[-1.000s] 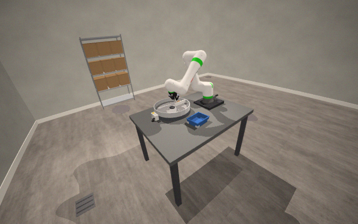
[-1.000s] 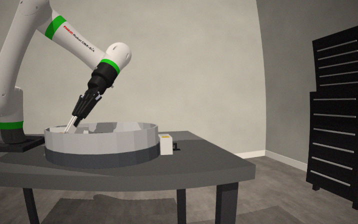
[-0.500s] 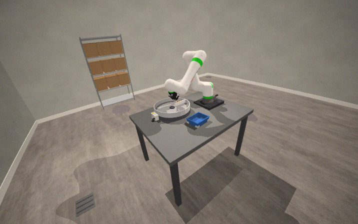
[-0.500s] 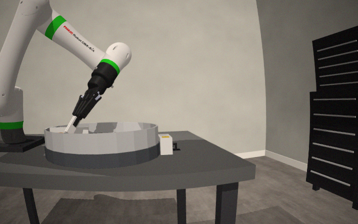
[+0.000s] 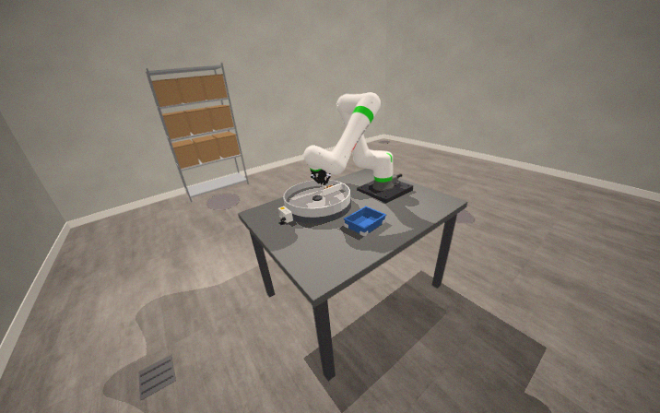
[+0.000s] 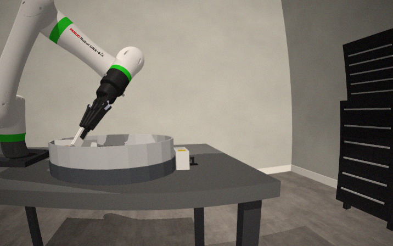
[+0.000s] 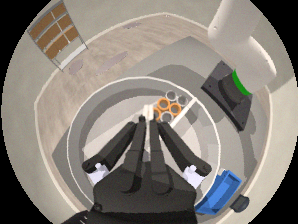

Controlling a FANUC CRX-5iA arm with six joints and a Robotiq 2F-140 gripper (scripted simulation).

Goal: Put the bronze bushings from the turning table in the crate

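The blue crate lies 30 mm behind my hand, 410 mm to the left of it and 80 mm below it. The rest, counted from my hand: round turning table: 80 mm ahead, 60 mm to the left, 50 mm below.
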